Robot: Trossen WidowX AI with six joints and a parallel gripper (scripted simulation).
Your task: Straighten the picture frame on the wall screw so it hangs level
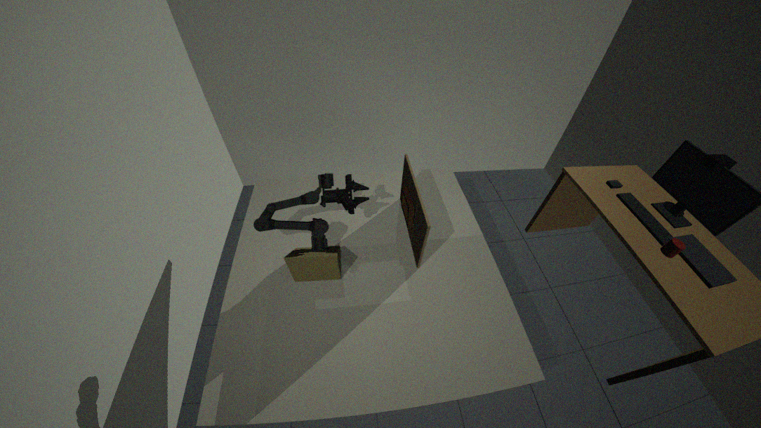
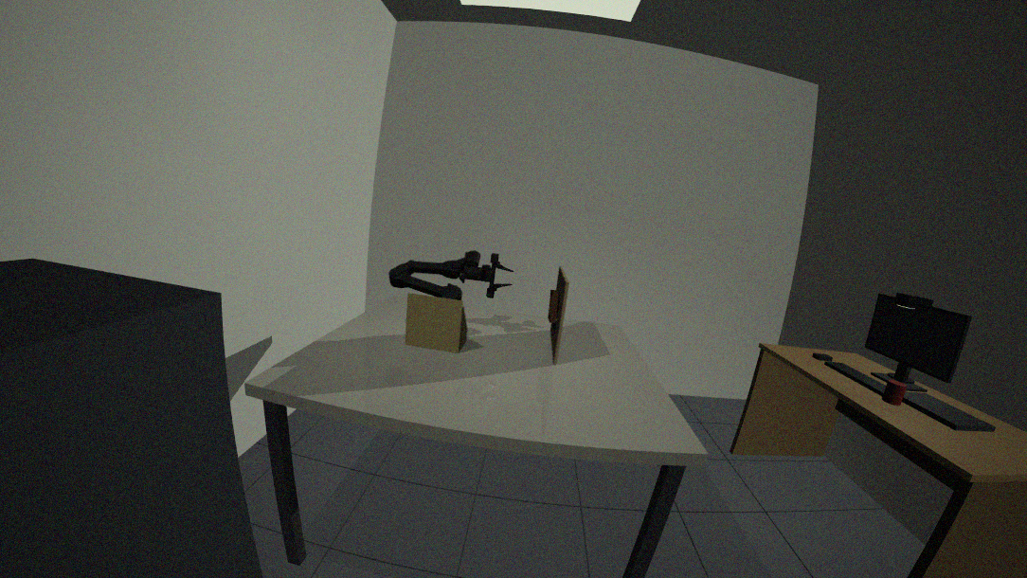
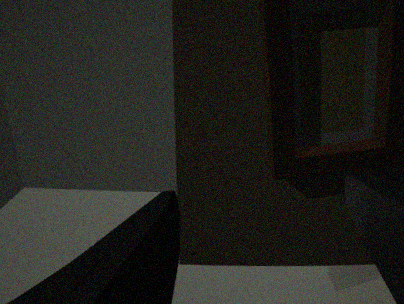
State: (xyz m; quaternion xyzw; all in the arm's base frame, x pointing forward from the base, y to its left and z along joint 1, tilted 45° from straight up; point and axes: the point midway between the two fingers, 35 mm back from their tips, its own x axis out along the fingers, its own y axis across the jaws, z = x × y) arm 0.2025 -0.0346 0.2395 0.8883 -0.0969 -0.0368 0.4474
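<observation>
The picture frame is 19 cm ahead of my gripper tip, 4 cm to the right of it and 9 cm below it. The rest, counted from my gripper tip: tan wall panel 20 cm ahead, 5 cm to the right, 11 cm below.
</observation>
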